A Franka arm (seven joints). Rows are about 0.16 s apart.
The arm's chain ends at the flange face. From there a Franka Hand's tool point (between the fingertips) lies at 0.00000 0.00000 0.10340 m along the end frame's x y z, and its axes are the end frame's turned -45 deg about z.
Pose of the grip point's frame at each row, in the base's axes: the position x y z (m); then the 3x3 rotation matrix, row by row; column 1 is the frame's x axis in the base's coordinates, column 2 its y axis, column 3 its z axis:
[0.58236 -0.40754 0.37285], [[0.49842 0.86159 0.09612], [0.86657 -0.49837 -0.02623], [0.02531 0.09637 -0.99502]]
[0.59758 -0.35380 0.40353], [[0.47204 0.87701 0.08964], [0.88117 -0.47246 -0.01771], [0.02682 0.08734 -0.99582]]
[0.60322 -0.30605 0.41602], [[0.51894 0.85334 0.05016], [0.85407 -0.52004 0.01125], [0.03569 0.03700 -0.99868]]
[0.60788 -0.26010 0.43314], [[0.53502 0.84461 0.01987], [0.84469 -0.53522 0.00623], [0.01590 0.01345 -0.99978]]
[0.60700 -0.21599 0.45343], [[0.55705 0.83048 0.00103], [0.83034 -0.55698 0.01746], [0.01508 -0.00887 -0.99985]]
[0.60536 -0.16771 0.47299], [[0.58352 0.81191 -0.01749], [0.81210 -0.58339 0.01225], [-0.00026 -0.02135 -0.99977]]
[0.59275 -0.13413 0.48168], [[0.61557 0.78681 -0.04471], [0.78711 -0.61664 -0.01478], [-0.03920 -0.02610 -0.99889]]
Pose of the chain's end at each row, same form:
[0.57242 -0.40483 0.47574], [[0.96167 0.25680 0.09612], [0.26036 -0.96516 -0.02623], [0.08604 0.05025 -0.99502]]
[0.58831 -0.35197 0.50650], [[0.95392 0.28636 0.08964], [0.28900 -0.95716 -0.01771], [0.08072 0.04279 -0.99582]]
[0.59803 -0.30721 0.51928], [[0.97035 0.23646 0.05016], [0.23619 -0.97164 0.01125], [0.05140 0.00093 -0.99868]]
[0.60583 -0.26074 0.53652], [[0.97555 0.21891 0.01987], [0.21883 -0.97574 0.00623], [0.02075 -0.00173 -0.99978]]
[0.60689 -0.21780 0.55681], [[0.98113 0.19334 0.00103], [0.19329 -0.98098 0.01746], [0.00439 -0.01694 -0.99985]]
[0.60717 -0.16898 0.57637], [[0.98672 0.16150 -0.01749], [0.16172 -0.98676 0.01225], [-0.01528 -0.01491 -0.99977]]
[0.59737 -0.13260 0.58497], [[0.99163 0.12108 -0.04471], [0.12054 -0.99260 -0.01478], [-0.04617 0.00926 -0.99889]]

